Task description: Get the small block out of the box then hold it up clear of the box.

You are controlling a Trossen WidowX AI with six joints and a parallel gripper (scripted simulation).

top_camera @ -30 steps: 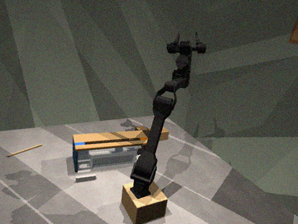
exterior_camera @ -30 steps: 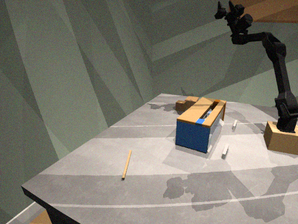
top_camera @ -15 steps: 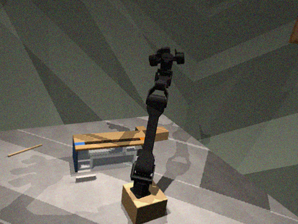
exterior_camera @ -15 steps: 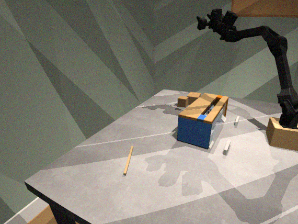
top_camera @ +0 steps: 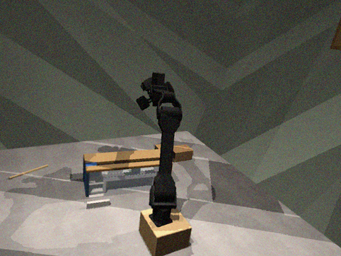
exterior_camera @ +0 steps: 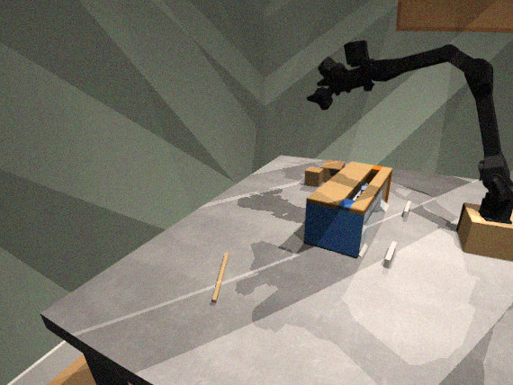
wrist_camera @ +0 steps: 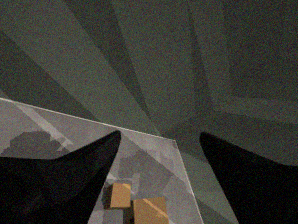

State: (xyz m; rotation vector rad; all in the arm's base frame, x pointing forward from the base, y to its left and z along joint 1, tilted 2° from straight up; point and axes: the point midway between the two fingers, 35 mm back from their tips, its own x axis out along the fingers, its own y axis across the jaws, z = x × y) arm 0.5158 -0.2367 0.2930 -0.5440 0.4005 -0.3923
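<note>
The box is 220 mm behind my gripper tip, 220 mm to the left of it and 300 mm below it. From my gripper tip the other things lie so: blue block: 210 mm behind, 190 mm to the left, 280 mm below; then thin wooden stick: 70 mm ahead, 580 mm to the left, 360 mm below.
</note>
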